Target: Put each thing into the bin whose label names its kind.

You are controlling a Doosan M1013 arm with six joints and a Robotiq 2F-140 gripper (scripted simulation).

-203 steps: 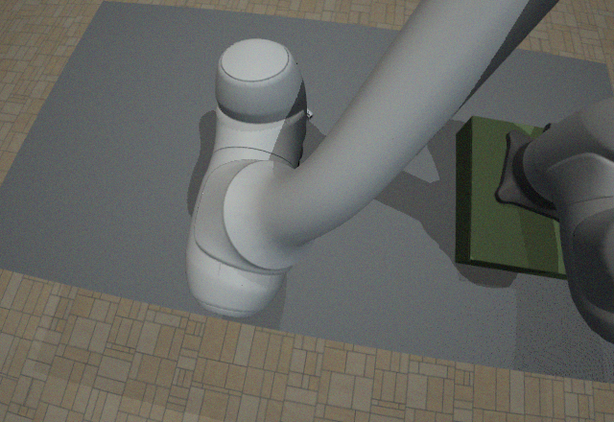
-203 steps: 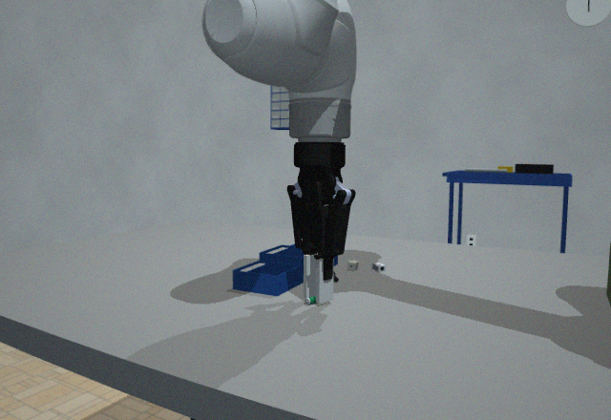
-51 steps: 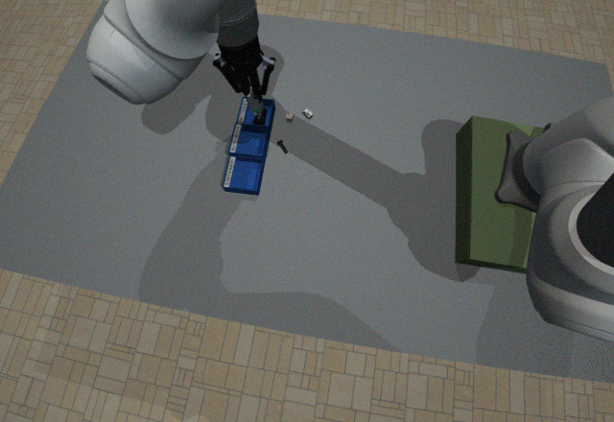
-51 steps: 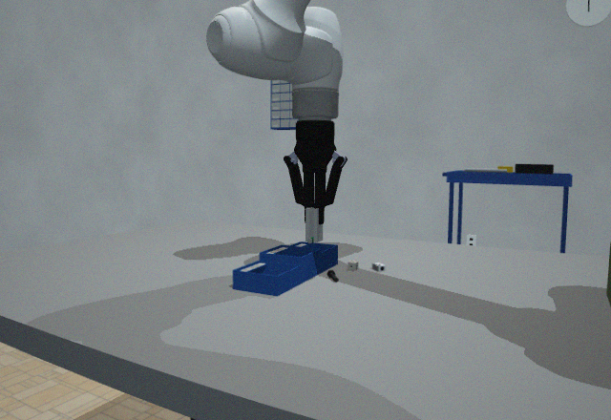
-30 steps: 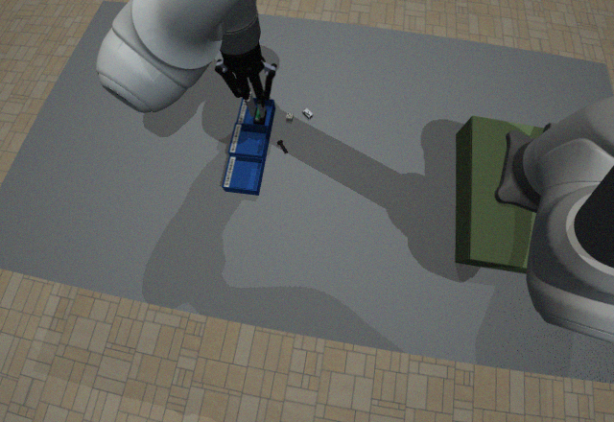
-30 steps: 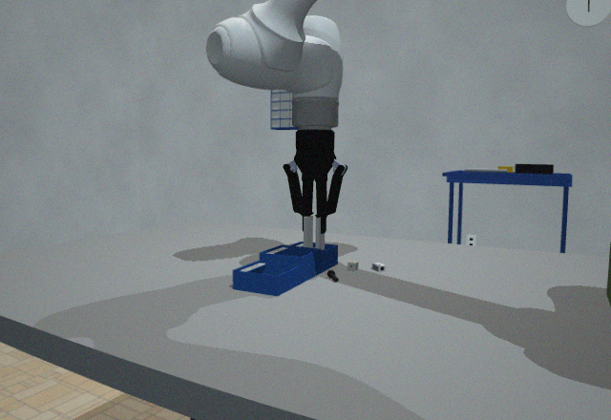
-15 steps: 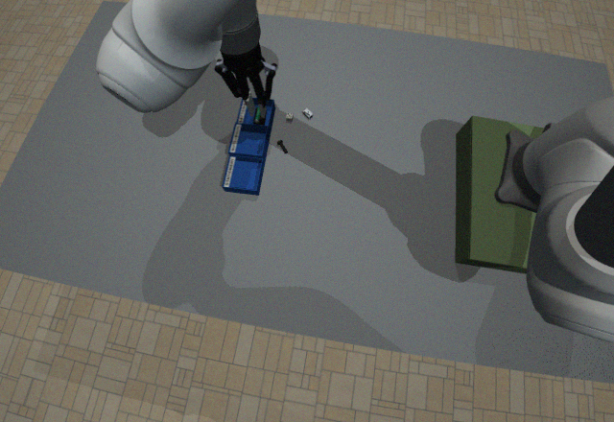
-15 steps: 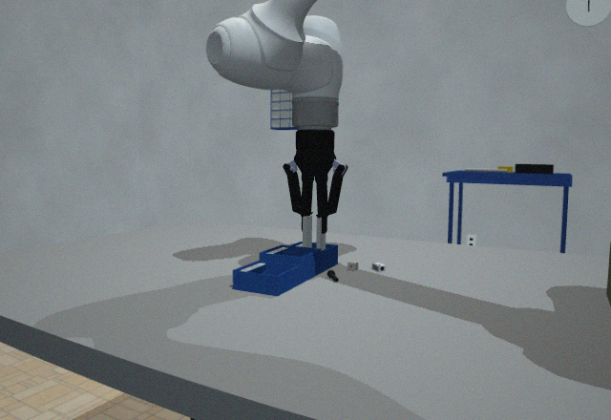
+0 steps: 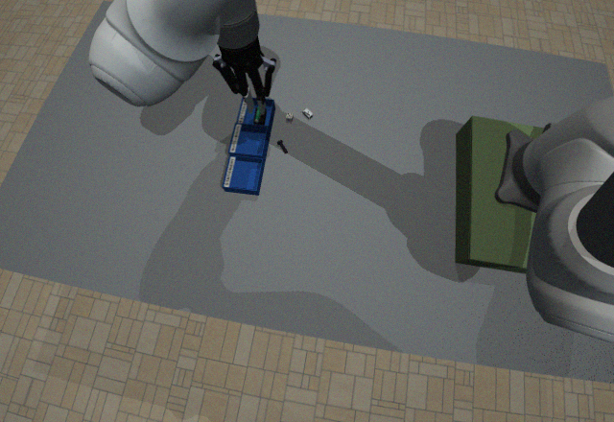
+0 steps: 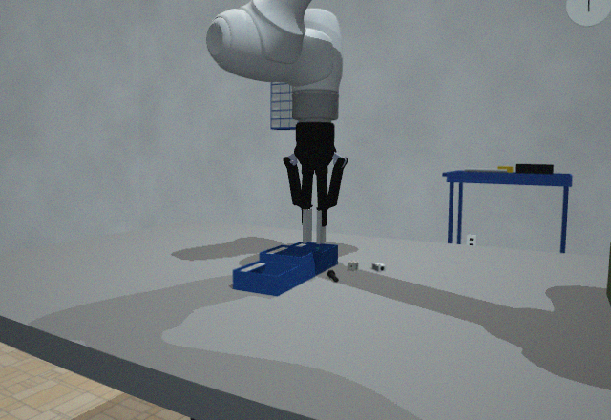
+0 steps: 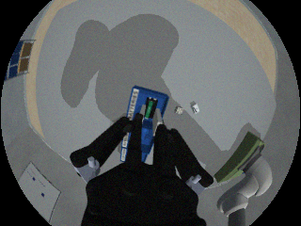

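Right now my hand is 5 cm above the green thing. Also, from my hand: white piece 7 cm below, 7 cm behind, 3 cm to the right; black thing 8 cm below, 8 cm behind, 5 cm to the left.
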